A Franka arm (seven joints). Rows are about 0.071 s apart.
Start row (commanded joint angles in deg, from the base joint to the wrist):
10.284 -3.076 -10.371 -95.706 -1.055 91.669 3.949
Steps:
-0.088 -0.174 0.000 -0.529 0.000 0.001 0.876
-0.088 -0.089 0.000 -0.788 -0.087 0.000 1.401
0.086 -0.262 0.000 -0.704 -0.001 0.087 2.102
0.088 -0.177 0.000 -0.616 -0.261 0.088 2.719
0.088 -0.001 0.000 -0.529 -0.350 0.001 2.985
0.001 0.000 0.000 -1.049 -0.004 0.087 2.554
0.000 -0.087 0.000 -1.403 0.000 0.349 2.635
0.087 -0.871 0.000 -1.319 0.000 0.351 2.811
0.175 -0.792 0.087 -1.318 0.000 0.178 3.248
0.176 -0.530 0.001 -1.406 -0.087 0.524 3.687
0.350 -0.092 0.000 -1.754 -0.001 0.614 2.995
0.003 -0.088 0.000 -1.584 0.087 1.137 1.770
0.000 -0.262 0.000 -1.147 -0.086 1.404 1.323
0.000 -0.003 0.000 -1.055 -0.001 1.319 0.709
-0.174 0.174 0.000 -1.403 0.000 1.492 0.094
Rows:
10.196 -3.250 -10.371 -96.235 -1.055 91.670 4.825
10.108 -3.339 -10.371 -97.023 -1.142 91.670 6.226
10.194 -3.601 -10.371 -97.727 -1.143 91.757 8.328
10.282 -3.778 -10.371 -98.343 -1.404 91.845 11.047
10.370 -3.779 -10.371 -98.872 -1.754 91.846 14.032
10.371 -3.779 -10.371 -99.921 -1.758 91.933 16.586
10.371 -3.866 -10.371 -101.324 -1.758 92.282 19.221
10.458 -4.737 -10.371 -102.643 -1.758 92.633 22.032
10.633 -5.529 -10.284 -103.961 -1.758 92.811 25.280
10.809 -6.059 -10.283 -105.367 -1.845 93.335 28.967
11.159 -6.151 -10.283 -107.121 -1.846 93.949 31.962
11.162 -6.239 -10.283 -108.705 -1.759 95.086 33.732
11.162 -6.501 -10.283 -109.852 -1.845 96.490 35.055
11.162 -6.504 -10.283 -110.907 -1.846 97.809 35.764
10.988 -6.330 -10.283 -112.310 -1.846 99.301 35.858

